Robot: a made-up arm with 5 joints.
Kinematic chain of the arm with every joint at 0, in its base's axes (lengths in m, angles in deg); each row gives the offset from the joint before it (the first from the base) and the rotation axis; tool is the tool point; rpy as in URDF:
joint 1: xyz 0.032 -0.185 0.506 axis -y
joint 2: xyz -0.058 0 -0.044 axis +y
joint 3: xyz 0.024 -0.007 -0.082 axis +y
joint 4: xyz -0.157 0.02 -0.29 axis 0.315 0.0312 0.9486
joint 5: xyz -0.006 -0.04 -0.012 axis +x
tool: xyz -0.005 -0.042 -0.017 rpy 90 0 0
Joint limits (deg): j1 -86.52..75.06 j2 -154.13..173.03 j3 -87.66..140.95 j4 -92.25..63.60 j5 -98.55..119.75
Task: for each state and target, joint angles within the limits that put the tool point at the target. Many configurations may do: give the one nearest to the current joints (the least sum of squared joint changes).
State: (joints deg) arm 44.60 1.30 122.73 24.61 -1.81
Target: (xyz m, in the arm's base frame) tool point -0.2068 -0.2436 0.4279
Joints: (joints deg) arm 69.90 5.44 135.03 36.51 -16.17
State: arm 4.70 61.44 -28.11 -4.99 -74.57
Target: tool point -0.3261 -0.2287 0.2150
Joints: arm 11.68 58.63 -22.33 -6.83 -86.61
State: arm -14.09 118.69 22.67 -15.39 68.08
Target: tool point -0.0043 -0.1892 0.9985
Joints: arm -66.56 110.35 -15.29 -13.25 99.46
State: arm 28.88 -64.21 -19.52 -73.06 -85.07
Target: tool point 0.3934 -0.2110 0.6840
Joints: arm 66.83 -61.26 -33.49 -51.21 -51.65
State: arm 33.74 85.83 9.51 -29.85 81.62
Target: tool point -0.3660 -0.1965 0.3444
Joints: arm 56.72 85.15 32.95 -30.35 88.40
